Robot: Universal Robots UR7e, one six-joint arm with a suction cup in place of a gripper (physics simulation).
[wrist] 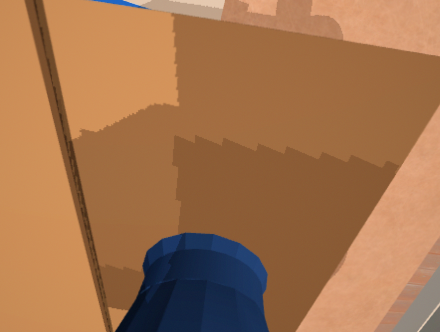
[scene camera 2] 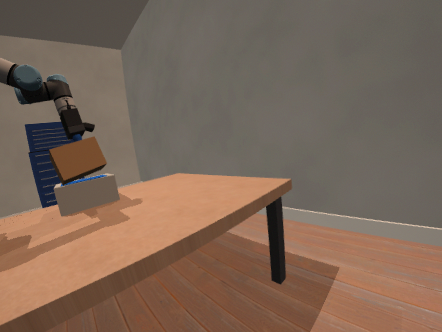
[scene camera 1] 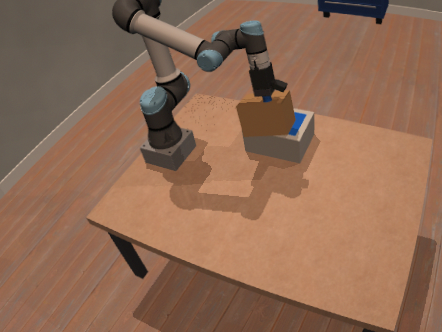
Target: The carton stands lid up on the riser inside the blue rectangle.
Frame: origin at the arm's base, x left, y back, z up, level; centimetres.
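Seen in the pictures: hand, tool point: (wrist: 213, 242) (scene camera 2: 80, 145) (scene camera 1: 268, 103); arm's base, link origin: (scene camera 1: 165, 137).
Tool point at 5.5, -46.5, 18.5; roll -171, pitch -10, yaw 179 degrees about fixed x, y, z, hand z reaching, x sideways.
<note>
Pixels of each thing's middle, then the offset from my tool point to it, as dx, dy, dz. Level surfaces: height alone.
- brown carton, body centre: (wrist: 162, 196) (scene camera 1: 266, 113) (scene camera 2: 78, 160) +2.1, +1.8, -6.3
- grey riser, body centre: (scene camera 1: 279, 131) (scene camera 2: 87, 192) +10.2, -0.3, -21.5
- blue rectangle, body centre: (scene camera 1: 278, 120) (scene camera 2: 84, 179) +10.2, -0.3, -15.5
- wooden table, surface height: dz -27.5
The brown carton (scene camera 1: 266, 116) (scene camera 2: 79, 159) (wrist: 280, 105) hangs from my suction gripper (scene camera 1: 267, 98) (scene camera 2: 77, 137) (wrist: 202, 250), whose blue cup is on its lid face beside the seam. The carton is tilted, lid side up, one lower edge lower than the other in scene camera 2. It is over the grey riser (scene camera 1: 272, 149) (scene camera 2: 90, 199), close above the top; whether its low edge touches cannot be told. Part of the blue rectangle (scene camera 1: 298, 123) (scene camera 2: 102, 176) shows beside and below the carton; the carton hides the rest in scene camera 1.
The riser stands on the wooden table (scene camera 1: 320, 220) (scene camera 2: 175, 200), near the far edge in scene camera 1. The arm's grey base block (scene camera 1: 175, 156) stands on the table to the left of the riser. Blue cabinets (scene camera 1: 353, 9) (scene camera 2: 41, 175) stand on the floor beyond the table.
</note>
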